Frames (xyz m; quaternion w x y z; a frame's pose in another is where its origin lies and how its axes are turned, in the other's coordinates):
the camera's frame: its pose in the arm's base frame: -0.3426 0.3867 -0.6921 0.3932 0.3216 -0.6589 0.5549
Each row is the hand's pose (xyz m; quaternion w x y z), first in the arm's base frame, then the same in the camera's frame.
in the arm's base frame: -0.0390 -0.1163 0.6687 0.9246 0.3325 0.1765 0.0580
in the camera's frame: 1.0374 -1.0012 0.3439 0.3864 -0.0305 0.5128 -0.7661
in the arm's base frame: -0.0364 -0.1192 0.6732 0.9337 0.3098 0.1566 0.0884
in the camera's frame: 1.0401 -1.0061 0.3460 0.4126 -0.0333 0.5333 -0.7378
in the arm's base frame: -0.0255 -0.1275 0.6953 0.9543 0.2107 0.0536 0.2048
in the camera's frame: 1.0540 -1.0275 0.3508 0.5213 -0.0594 0.5988 -0.6051
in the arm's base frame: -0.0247 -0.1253 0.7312 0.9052 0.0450 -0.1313 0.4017
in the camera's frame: 1.0851 -1.0450 0.3458 0.6798 -0.0816 0.6490 -0.3318
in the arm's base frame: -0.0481 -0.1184 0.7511 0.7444 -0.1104 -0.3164 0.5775
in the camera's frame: 1.1139 -1.0332 0.3413 0.7861 -0.0779 0.6131 -0.0115
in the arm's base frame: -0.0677 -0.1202 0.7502 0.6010 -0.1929 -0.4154 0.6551
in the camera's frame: 1.1226 -1.0162 0.3463 0.8114 -0.0680 0.5503 0.1848
